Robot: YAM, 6 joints.
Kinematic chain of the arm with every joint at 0, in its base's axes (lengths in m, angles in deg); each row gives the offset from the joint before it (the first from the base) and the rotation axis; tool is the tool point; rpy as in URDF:
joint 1: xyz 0 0 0.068 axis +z
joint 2: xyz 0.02 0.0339 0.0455 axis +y
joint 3: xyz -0.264 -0.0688 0 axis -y
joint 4: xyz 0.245 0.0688 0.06 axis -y
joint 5: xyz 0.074 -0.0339 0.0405 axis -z
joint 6: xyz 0.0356 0 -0.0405 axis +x
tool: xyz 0 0 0 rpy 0 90 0
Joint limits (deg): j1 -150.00..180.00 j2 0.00..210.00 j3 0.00..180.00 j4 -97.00..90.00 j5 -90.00..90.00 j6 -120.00..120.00
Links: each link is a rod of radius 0.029 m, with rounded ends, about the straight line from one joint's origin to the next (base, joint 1, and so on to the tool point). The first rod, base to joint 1, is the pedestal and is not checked.
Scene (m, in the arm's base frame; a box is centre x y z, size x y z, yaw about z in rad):
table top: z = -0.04
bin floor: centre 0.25 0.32 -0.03 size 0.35 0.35 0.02 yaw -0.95
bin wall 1: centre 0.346 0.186 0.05 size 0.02 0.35 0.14 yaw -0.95
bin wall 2: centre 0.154 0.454 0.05 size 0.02 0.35 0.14 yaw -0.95
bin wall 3: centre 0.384 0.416 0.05 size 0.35 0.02 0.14 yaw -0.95
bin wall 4: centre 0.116 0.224 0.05 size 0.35 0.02 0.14 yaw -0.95
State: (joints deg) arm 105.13 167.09 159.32 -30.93 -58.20 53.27
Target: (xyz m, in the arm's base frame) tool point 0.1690 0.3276 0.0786
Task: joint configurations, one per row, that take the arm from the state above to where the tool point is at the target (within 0.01 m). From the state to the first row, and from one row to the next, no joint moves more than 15 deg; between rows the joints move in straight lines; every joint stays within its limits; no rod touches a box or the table.
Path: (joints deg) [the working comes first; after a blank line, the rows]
Joints at the target: 58.34 134.61 87.21 -72.53 -52.09 53.27
Straight joint move there: touches bin wall 2.

1: 95.76 156.46 146.27 -40.03 -57.21 53.27
2: 86.39 145.84 133.23 -49.14 -56.22 53.27
3: 77.02 135.21 120.18 -58.24 -55.23 53.27
4: 67.65 124.59 107.14 -67.35 -54.24 53.27
5: 58.27 113.96 94.09 -76.45 -53.25 53.27
6: 58.31 124.29 90.65 -74.49 -52.67 53.27
7: 58.34 134.61 87.21 -72.53 -52.09 53.27

